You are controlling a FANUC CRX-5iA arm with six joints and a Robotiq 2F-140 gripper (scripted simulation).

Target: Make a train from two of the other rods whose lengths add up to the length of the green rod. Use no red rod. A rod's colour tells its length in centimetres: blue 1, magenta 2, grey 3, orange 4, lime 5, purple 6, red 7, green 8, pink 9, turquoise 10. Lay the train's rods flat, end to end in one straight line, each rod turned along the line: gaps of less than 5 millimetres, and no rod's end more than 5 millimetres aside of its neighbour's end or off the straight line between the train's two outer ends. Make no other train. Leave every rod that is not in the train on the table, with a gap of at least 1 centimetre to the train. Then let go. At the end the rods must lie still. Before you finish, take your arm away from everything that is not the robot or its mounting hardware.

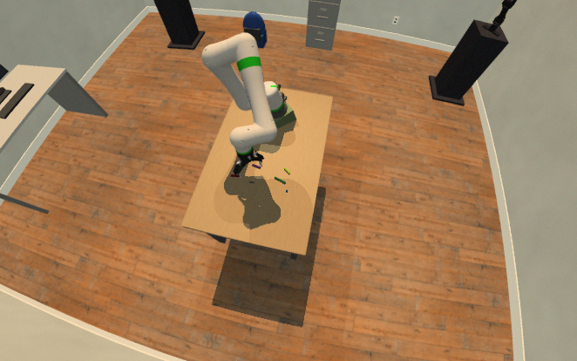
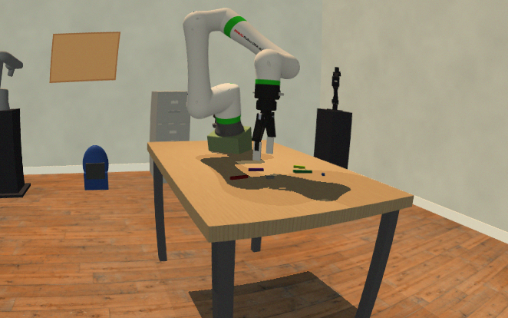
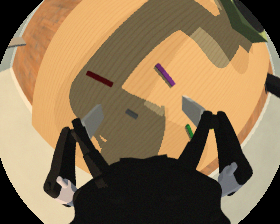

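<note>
The grey rod lies 8 cm below my hand, 5 cm ahead of it and 1 cm to the left of it. Round my hand: red rod: 10 cm to the right, 8 cm below, 2 cm ahead; purple rod: 8 cm below, 7 cm behind, 1 cm to the left; green rod: 19 cm to the left, 8 cm below.
</note>
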